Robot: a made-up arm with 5 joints.
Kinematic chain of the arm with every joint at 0, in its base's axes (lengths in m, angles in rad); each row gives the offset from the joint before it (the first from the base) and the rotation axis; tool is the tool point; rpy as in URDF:
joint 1: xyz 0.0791 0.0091 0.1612 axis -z
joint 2: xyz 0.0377 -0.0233 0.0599 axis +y
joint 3: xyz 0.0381 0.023 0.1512 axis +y
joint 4: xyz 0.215 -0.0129 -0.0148 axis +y
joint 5: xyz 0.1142 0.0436 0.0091 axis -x
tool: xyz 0.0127 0.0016 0.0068 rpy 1.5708 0 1.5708
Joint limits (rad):
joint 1: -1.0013..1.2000
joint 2: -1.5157..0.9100
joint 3: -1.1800..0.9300
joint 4: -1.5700..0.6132
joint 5: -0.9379..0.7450
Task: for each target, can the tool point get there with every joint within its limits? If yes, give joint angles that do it. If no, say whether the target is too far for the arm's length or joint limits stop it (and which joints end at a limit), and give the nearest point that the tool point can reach.
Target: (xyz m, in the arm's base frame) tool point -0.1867 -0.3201 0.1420
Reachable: no: joint limits stop it (at a limit: joint 2, joint 3) | nearest point -0.1471 -0.2711 0.2605 | short by 0.134 m
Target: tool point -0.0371 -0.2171 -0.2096
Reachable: no: joint limits stop it (at a limit: joint 1, joint 2, joint 5) | nearest point 0.1656 -0.1421 -0.0593 | short by 0.263 m
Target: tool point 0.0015 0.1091 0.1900
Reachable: no: joint limits stop it (at a limit: joint 1, joint 3, joint 4, joint 5) | nearest point 0.0875 0.0894 -0.0083 | short by 0.217 m
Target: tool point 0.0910 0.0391 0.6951
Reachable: yes | joints 0.9383 -0.7244 -0.7051 -0.2425 -0.6915
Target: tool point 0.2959 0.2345 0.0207
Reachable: yes | joints -0.7074 0.6037 0.3340 0.4323 -0.2229
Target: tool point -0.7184 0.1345 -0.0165
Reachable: no: too far | nearest point -0.3174 0.0714 0.2955 | short by 0.512 m
